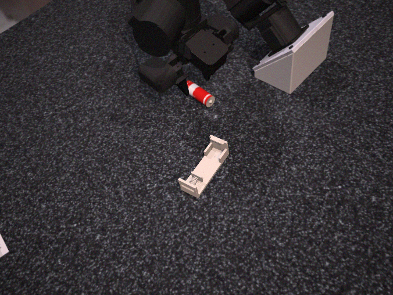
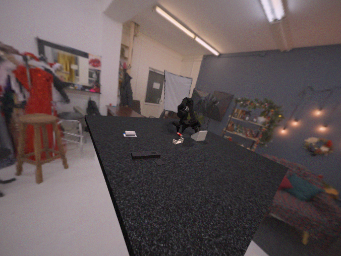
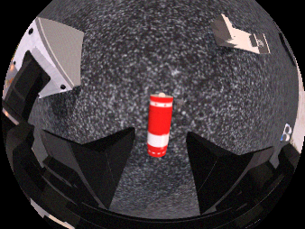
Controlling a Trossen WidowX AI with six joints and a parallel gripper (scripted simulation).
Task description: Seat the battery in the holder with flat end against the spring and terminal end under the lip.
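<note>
Now: gripper tip 20 mm above the battery. Round my gripper tip: flat black box: 490 mm ahead, 170 mm to the left, 20 mm below; dark tile: 450 mm ahead, 260 mm to the left, 30 mm below; white object: 440 mm ahead, 120 mm to the right, 20 mm below.
</note>
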